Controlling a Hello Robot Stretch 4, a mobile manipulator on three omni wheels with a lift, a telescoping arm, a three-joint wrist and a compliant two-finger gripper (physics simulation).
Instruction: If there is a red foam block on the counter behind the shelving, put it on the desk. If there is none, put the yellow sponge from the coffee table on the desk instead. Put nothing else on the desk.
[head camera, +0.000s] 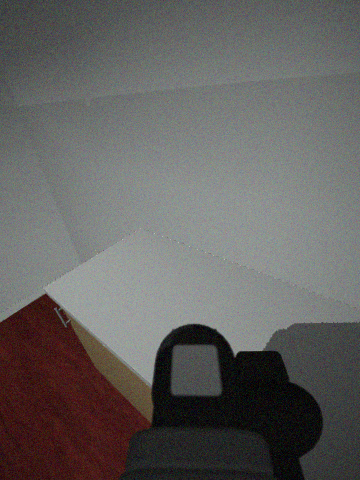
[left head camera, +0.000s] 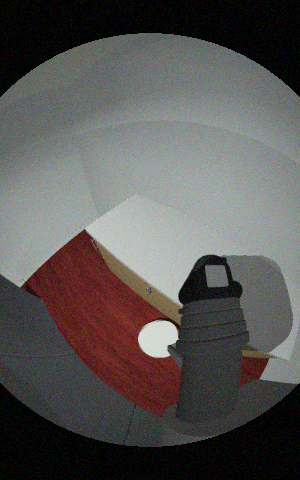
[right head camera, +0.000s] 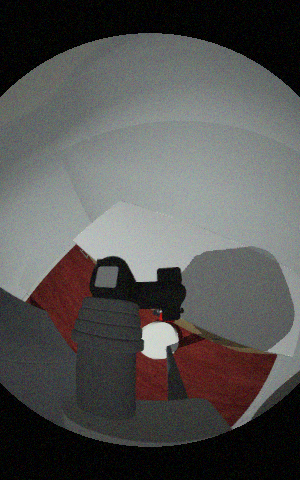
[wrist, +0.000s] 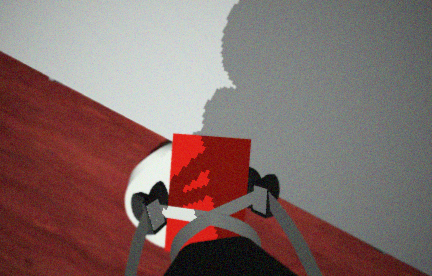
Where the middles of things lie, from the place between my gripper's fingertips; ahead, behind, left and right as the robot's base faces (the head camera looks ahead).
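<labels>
That red foam block (wrist: 206, 172) is 2 cm higher than my hand.
</labels>
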